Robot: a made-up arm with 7 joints. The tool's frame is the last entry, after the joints. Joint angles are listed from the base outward. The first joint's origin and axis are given. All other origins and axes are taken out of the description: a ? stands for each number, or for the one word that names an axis. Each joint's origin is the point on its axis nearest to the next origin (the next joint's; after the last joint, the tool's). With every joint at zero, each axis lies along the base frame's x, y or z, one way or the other. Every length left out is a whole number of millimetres.
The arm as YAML. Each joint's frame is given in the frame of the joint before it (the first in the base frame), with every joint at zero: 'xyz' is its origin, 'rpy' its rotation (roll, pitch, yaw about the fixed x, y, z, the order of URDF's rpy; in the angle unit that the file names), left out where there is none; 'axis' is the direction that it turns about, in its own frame. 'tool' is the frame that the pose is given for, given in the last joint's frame.
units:
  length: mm
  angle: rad
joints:
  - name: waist
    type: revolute
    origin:
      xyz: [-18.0, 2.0, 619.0]
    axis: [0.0, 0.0, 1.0]
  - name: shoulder
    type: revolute
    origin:
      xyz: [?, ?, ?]
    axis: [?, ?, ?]
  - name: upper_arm
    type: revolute
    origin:
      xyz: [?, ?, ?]
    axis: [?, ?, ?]
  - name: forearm
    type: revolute
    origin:
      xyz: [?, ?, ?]
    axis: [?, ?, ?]
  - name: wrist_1
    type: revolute
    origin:
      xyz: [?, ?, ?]
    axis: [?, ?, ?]
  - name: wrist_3
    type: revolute
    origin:
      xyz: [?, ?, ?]
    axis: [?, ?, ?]
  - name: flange
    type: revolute
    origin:
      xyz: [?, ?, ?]
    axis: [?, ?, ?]
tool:
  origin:
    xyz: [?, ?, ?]
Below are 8 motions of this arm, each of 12 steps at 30 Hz.
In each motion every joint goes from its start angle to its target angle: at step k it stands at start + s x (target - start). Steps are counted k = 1, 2, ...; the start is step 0. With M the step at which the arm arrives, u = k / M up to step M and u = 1 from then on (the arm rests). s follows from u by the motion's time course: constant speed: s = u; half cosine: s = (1 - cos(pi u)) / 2; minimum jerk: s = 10 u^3 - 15 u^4 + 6 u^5.
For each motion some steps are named. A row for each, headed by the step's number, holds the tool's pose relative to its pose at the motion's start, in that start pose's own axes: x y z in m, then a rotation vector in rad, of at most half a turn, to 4 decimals.
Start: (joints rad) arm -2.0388 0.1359 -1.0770 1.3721 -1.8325 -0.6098 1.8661
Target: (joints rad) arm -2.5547 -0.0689 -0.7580 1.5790 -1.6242 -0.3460 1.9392
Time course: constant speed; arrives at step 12
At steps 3, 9, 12:
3: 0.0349 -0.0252 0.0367 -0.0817 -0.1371 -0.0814
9: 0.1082 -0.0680 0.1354 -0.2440 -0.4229 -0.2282
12: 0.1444 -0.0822 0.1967 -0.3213 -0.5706 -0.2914

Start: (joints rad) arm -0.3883 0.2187 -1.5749 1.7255 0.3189 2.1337 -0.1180
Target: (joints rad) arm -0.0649 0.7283 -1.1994 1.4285 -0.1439 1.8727 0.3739
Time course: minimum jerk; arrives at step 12
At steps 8, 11, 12:
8: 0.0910 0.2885 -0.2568 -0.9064 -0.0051 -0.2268
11: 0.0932 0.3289 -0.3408 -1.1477 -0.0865 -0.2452
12: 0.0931 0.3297 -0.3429 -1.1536 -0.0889 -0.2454

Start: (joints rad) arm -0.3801 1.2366 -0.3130 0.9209 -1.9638 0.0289 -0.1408
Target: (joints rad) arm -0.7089 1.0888 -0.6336 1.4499 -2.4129 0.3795 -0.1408
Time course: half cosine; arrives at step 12
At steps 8, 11, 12:
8: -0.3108 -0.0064 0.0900 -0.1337 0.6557 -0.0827
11: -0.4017 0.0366 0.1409 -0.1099 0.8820 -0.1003
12: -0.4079 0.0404 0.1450 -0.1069 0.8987 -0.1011

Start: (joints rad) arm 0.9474 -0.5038 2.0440 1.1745 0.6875 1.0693 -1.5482
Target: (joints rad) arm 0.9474 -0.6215 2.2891 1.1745 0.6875 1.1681 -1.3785
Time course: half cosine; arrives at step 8
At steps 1, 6, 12:
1: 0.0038 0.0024 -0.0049 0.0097 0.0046 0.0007
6: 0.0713 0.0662 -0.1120 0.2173 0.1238 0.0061
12: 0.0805 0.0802 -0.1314 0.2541 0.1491 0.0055

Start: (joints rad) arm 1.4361 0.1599 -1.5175 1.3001 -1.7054 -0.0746 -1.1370
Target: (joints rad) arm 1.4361 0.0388 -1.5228 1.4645 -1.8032 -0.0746 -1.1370
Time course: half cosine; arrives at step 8
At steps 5, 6, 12:
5: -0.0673 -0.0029 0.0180 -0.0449 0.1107 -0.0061
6: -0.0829 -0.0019 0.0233 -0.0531 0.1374 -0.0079
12: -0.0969 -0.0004 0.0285 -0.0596 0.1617 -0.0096

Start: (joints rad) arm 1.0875 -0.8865 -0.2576 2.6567 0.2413 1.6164 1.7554
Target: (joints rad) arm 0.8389 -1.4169 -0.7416 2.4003 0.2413 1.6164 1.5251
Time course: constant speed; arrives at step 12
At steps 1, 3, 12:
1: 0.0081 -0.0023 0.0256 0.0380 -0.0417 0.0017
3: 0.0247 -0.0105 0.0792 0.1129 -0.1210 0.0002
12: 0.1022 -0.1223 0.3393 0.4369 -0.3903 -0.0742

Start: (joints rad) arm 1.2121 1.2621 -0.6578 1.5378 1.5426 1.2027 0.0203
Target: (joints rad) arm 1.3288 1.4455 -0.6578 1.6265 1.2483 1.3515 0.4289
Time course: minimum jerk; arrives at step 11
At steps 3, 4, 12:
3: -0.0034 -0.0013 -0.0097 -0.0602 0.0200 -0.0287
4: -0.0067 -0.0029 -0.0191 -0.1214 0.0365 -0.0579
12: -0.0248 -0.0177 -0.0694 -0.4972 0.0617 -0.2390

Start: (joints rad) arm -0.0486 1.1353 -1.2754 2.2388 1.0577 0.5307 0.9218
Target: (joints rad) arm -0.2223 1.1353 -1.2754 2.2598 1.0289 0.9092 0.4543
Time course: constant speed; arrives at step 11
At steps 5, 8, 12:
5: 0.0445 -0.0418 -0.0063 -0.1685 0.0655 0.1854
8: 0.0708 -0.0675 -0.0072 -0.2617 0.1235 0.2897
12: 0.0966 -0.0933 -0.0060 -0.3470 0.1951 0.3879

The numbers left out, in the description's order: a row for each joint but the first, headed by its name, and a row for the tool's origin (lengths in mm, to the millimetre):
shoulder: xyz -22.0 -31.0 0.0, axis 0.0 1.0 0.0
upper_arm: xyz -25.0 0.0 188.0, axis 0.0 0.0 1.0
forearm: xyz 84.0 -20.0 0.0, axis 0.0 -1.0 0.0
wrist_1: xyz 95.0 0.0 -529.0, axis 0.0 0.0 -1.0
wrist_3: xyz -6.0 9.0 0.0, axis 0.0 1.0 0.0
flange: xyz 37.0 0.0 -66.0, axis 0.0 0.0 -1.0
tool: xyz -15.0 -13.0 0.0

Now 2 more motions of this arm.
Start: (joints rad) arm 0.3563 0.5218 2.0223 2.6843 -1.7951 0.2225 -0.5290
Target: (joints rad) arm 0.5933 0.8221 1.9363 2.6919 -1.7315 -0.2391 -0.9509
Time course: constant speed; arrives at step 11
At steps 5, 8, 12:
5: -0.0642 0.0545 -0.0109 -0.0307 -0.1000 0.0548
8: -0.0980 0.0963 -0.0124 -0.0615 -0.1501 0.0875
12: -0.1275 0.1438 -0.0094 -0.0996 -0.1916 0.1202

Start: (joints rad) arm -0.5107 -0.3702 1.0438 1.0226 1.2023 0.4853 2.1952
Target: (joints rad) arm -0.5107 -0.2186 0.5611 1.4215 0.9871 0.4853 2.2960
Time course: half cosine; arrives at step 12
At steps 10, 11, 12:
10: -0.1396 0.2158 0.2390 0.3093 0.3554 -0.1152
11: -0.1423 0.2269 0.2545 0.3311 0.3707 -0.1198
12: -0.1431 0.2307 0.2598 0.3387 0.3758 -0.1214

